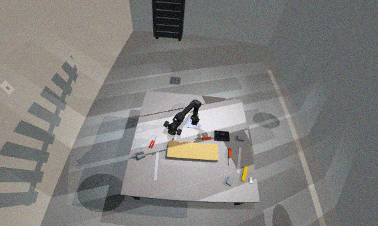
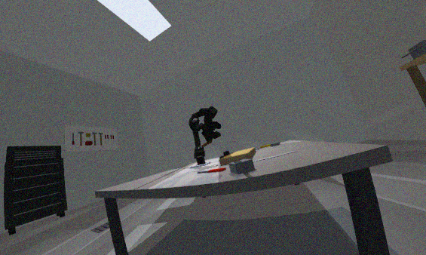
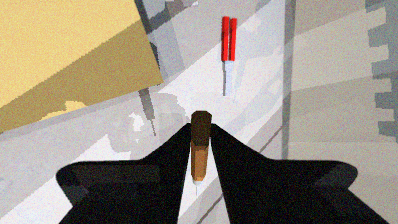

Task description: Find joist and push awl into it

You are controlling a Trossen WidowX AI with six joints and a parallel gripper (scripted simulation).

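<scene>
Right now the awl is 60 mm behind my gripper tip and 10 mm below it. Round my gripper tip: black tray: 190 mm behind, 550 mm to the left, 140 mm below; yellow bar: 180 mm ahead, 840 mm to the left, 150 mm below; black stud finder: 200 mm behind, 570 mm to the left, 110 mm below.
</scene>
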